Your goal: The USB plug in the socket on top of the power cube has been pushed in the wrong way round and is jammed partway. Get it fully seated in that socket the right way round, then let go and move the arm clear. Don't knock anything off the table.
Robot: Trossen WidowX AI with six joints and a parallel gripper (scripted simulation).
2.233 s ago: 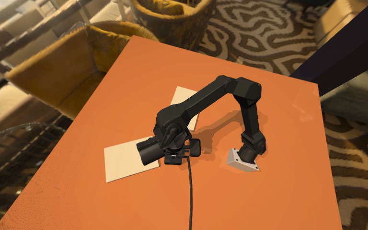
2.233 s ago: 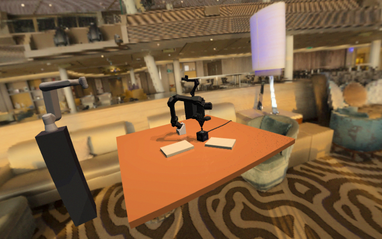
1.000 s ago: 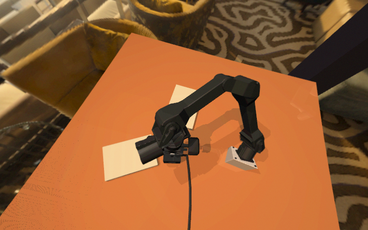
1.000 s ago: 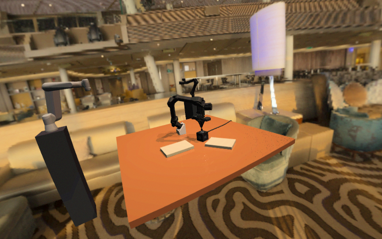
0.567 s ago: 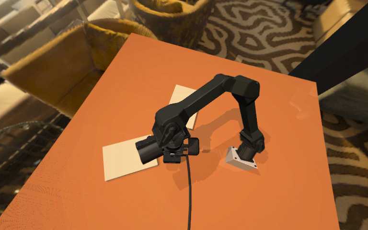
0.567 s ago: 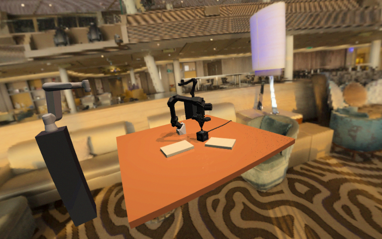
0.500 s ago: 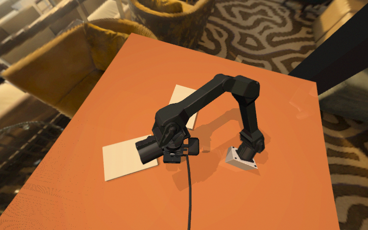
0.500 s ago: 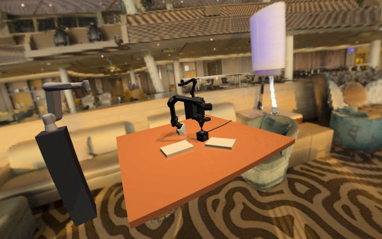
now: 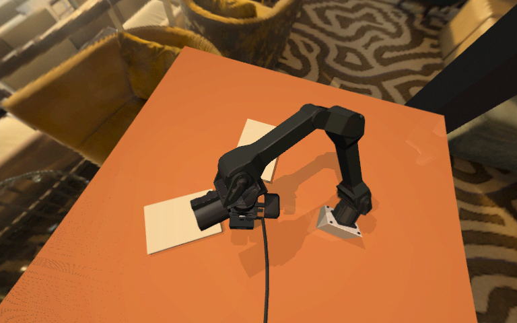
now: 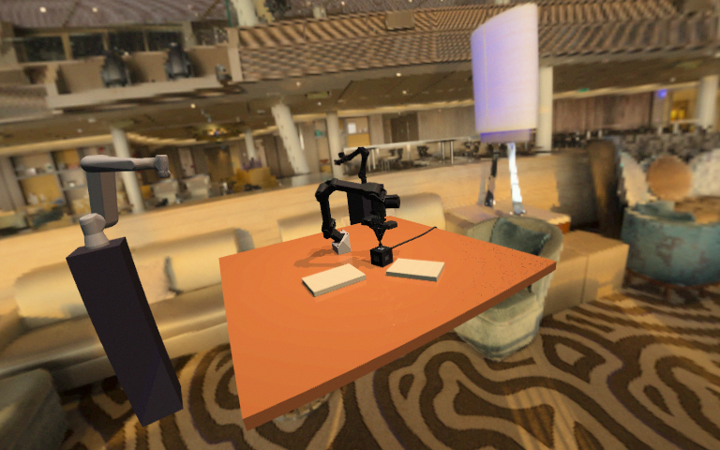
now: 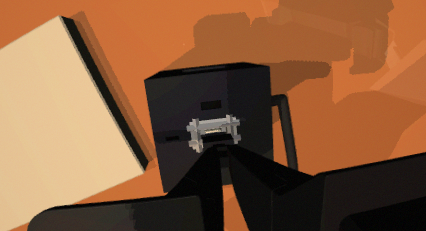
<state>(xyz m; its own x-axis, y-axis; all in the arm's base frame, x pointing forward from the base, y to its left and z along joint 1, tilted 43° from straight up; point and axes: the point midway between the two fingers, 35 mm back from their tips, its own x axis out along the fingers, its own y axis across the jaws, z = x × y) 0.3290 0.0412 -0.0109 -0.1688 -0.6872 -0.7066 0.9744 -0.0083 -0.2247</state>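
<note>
The USB plug is 2 cm below my gripper tip.
</note>
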